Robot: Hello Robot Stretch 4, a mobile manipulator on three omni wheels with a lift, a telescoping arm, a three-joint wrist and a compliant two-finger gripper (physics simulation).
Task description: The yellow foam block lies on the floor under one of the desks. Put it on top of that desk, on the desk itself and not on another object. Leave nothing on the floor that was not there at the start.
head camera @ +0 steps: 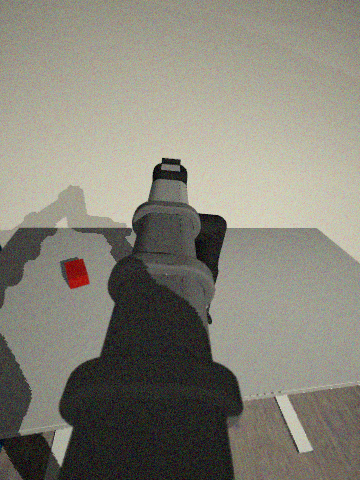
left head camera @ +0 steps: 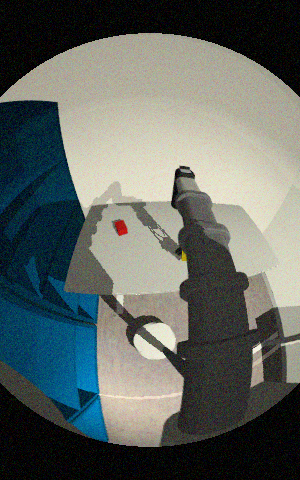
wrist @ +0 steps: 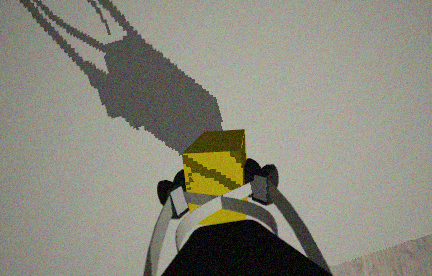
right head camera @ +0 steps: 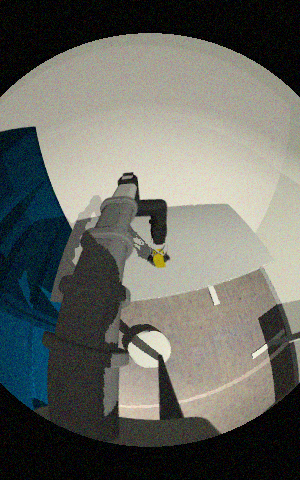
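Seen in the pictures: gripper, fingertip midpoint: (left head camera: 184,254) (wrist: 217,179) (right head camera: 158,260); robot's base at its link origin: (left head camera: 153,339) (right head camera: 149,347).
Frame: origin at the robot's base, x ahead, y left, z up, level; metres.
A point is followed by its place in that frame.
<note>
The yellow foam block (left head camera: 184,256) @(x 0.454, y -0.082, z 0.997 m) (right head camera: 159,258) @(x 0.452, y -0.091, z 1.035 m) (wrist: 215,172) @(x 0.491, y -0.085, z 1.039 m) is held between the two fingertips of my gripper (right head camera: 159,258) @(x 0.475, y -0.087, z 0.986 m) (wrist: 217,179) @(x 0.475, y -0.087, z 0.986 m), which is shut on it. In the wrist view the block is over the grey desk top (wrist: 340,125) @(x 0.505, y -0.247, z 0.923 m), and the shadow of the gripper lies on the desk up and to the left of it. Block and gripper look to be above the surface; the exact height cannot be told. The desk (head camera: 290,310) @(x 0.593, y -0.444, z 0.923 m) (left head camera: 150,275) @(x 0.375, y 0.082, z 0.923 m) (right head camera: 200,250) @(x 0.579, y -0.352, z 0.923 m) stands in front of me. In the head view the arm hides the block and the fingers.
A red block (head camera: 77,273) @(x 0.660, y 0.285, z 0.968 m) (left head camera: 120,227) @(x 0.659, y 0.290, z 0.968 m) lies on the desk's left part. A large blue object (left head camera: 45,320) @(x -0.044, y 0.969, z 0.506 m) (right head camera: 20,320) @(x 0.011, y 0.717, z 0.963 m) stands left of the desk. A white round thing (left head camera: 155,341) @(x -0.008, y -0.009, z 0.187 m) (right head camera: 149,348) @(x 0.005, y -0.005, z 0.187 m) is on the floor before the desk. A wall rises behind the desk.
</note>
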